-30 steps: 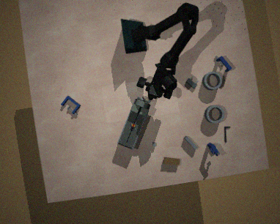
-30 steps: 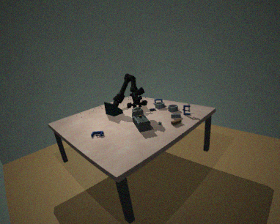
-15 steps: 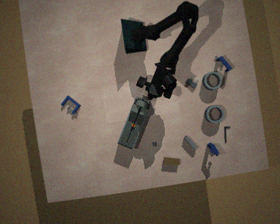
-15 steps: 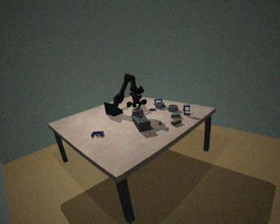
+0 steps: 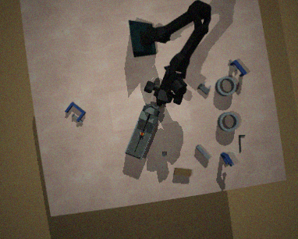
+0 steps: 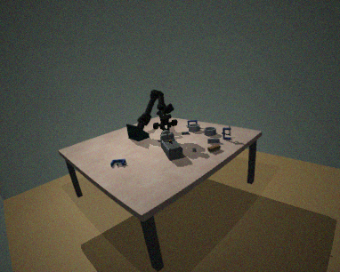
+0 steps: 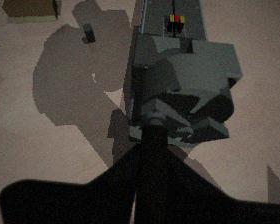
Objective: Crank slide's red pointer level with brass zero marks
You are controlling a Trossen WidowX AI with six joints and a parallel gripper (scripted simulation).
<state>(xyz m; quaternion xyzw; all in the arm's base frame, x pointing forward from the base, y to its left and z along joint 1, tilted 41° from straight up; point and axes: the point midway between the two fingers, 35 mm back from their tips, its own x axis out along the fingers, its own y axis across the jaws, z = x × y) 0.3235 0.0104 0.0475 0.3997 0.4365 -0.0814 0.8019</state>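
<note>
The red pointer is 13 cm ahead of my gripper tip and 10 cm to the right of it. From my gripper tip the other things lie so: small grey cube: 26 cm ahead, 7 cm below; grey bar: 27 cm ahead, 20 cm to the left, 7 cm below; dark handle: 2 cm behind, 1 cm to the left, 2 cm above.
</note>
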